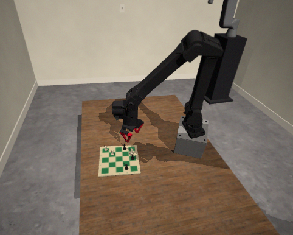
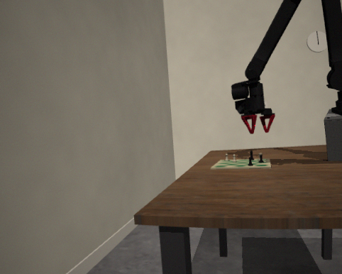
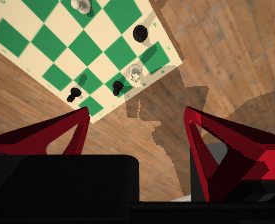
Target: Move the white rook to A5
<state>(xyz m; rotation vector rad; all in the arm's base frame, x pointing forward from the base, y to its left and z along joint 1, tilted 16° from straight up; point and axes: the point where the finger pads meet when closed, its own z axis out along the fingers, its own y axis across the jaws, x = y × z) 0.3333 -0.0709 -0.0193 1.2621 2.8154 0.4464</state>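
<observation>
Now: hand 110 mm above the white rook. From my hand the other things lie so: chessboard (130 mm below, 80 mm ahead, 30 mm to the left).
</observation>
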